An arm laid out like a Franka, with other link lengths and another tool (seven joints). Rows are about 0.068 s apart.
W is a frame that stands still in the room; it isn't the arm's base.
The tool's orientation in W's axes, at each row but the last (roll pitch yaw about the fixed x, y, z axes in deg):
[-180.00 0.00 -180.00]
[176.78 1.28 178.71]
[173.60 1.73 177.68]
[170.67 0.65 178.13]
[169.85 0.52 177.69]
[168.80 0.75 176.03]
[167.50 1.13 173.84]
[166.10 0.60 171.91]
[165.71 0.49 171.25]
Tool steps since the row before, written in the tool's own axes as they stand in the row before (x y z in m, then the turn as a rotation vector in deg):
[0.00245 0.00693 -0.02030 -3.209 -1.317 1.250]
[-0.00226 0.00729 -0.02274 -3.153 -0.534 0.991]
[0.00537 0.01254 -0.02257 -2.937 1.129 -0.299]
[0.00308 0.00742 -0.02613 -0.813 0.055 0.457]
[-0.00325 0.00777 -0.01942 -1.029 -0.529 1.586]
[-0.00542 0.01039 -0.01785 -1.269 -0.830 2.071]
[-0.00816 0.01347 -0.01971 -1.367 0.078 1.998]
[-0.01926 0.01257 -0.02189 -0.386 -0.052 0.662]
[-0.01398 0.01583 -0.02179 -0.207 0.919 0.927]
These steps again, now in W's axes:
[-0.00245 0.00693 0.02030 3.209 -1.317 -1.250]
[0.00188 0.00596 0.02316 3.163 -0.549 -0.949]
[-0.00568 0.01018 0.02365 2.965 0.969 0.511]
[-0.00328 0.00319 0.02695 0.822 0.102 -0.433]
[0.00323 0.00410 0.02051 1.033 -0.283 -1.645]
[0.00562 0.00635 0.01960 1.266 -0.501 -2.176]
[0.00863 0.00800 0.02231 1.451 0.355 -1.906]
[0.01979 0.00420 0.02447 0.404 0.052 -0.651]
[0.01512 0.00775 0.02514 0.381 1.074 -0.670]

